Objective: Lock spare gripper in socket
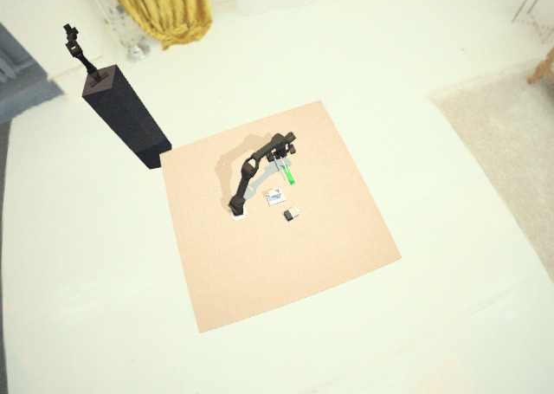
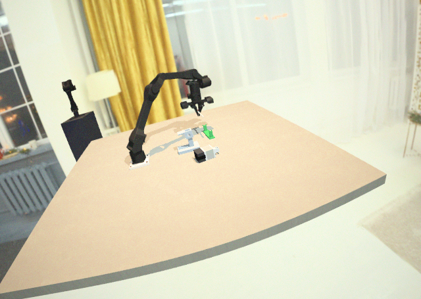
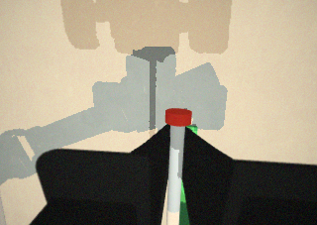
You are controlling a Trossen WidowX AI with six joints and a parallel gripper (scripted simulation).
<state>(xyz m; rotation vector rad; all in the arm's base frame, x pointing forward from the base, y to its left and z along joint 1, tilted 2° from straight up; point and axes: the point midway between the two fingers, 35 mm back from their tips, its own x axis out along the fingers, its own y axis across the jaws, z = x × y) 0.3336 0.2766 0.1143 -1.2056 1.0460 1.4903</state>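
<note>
My gripper tip is 4 cm short of the green cradle, 9 cm to the left of it and 7 cm above it. Round my gripper tip: spare gripper 2 cm ahead, 36 cm to the right, 7 cm below; then grey mount 7 cm behind, 23 cm to the right, 4 cm below.
</note>
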